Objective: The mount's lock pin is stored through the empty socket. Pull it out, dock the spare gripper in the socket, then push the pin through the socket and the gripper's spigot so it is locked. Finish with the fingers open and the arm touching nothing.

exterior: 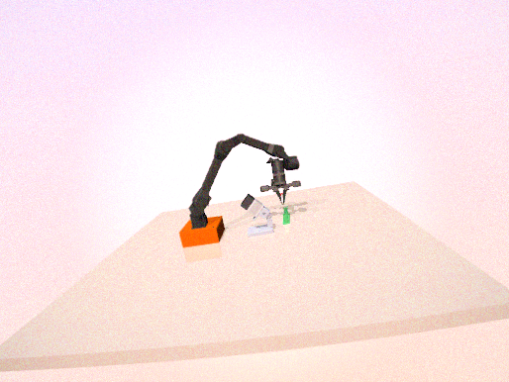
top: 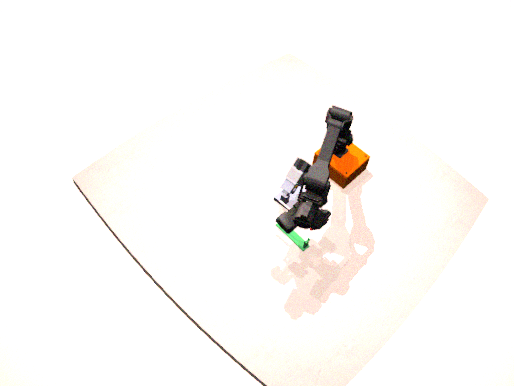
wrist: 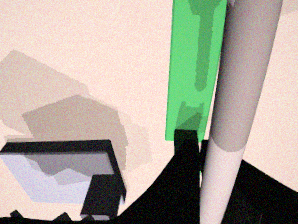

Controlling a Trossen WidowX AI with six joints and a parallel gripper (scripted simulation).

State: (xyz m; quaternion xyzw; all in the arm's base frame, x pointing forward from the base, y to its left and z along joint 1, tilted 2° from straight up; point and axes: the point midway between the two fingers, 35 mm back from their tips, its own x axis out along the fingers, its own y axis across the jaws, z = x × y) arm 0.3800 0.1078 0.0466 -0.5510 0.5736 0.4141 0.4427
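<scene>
Now: gripper tip 1 cm to the right of the green cradle and 5 cm above it. The rest, counted from my gripper tip: pale grey mount: 10 cm behind, 10 cm to the right, 2 cm below; spare gripper: 12 cm behind, 10 cm to the right, 4 cm above.
</scene>
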